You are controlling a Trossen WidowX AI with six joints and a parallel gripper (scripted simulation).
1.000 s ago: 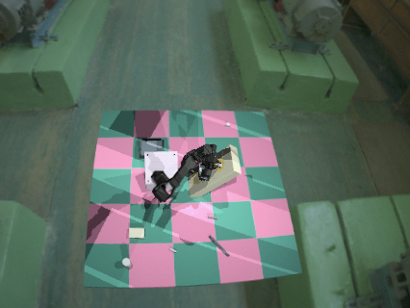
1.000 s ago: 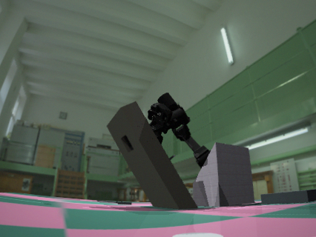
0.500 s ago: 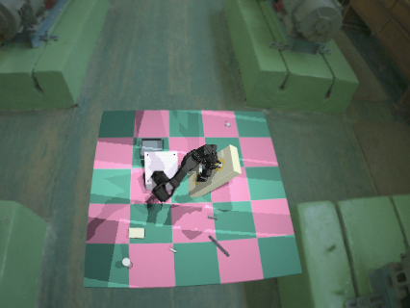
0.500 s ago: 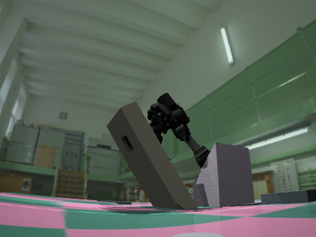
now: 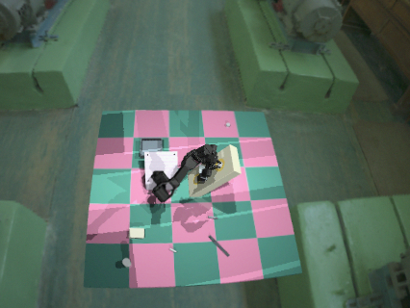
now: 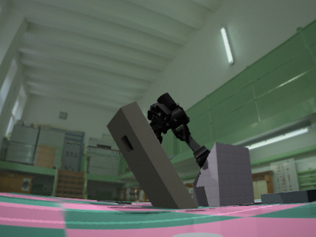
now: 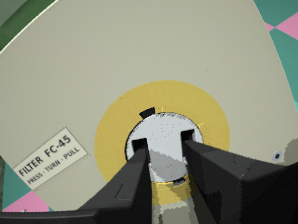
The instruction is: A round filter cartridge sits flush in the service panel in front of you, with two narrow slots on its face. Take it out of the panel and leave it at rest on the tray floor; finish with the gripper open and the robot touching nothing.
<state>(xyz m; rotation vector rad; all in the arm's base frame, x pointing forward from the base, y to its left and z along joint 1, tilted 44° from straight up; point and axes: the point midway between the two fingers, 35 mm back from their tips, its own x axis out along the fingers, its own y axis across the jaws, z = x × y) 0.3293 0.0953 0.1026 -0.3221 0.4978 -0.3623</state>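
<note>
Now: gripper tip 10 mm short of the round white cartridge and 10 mm above it. Round my gripper tip: beige service panel (80 mm below, 30 mm behind); square tray (410 mm behind, 290 mm to the left, 230 mm below); cream block (500 mm behind, 320 mm to the right, 230 mm below).
</note>
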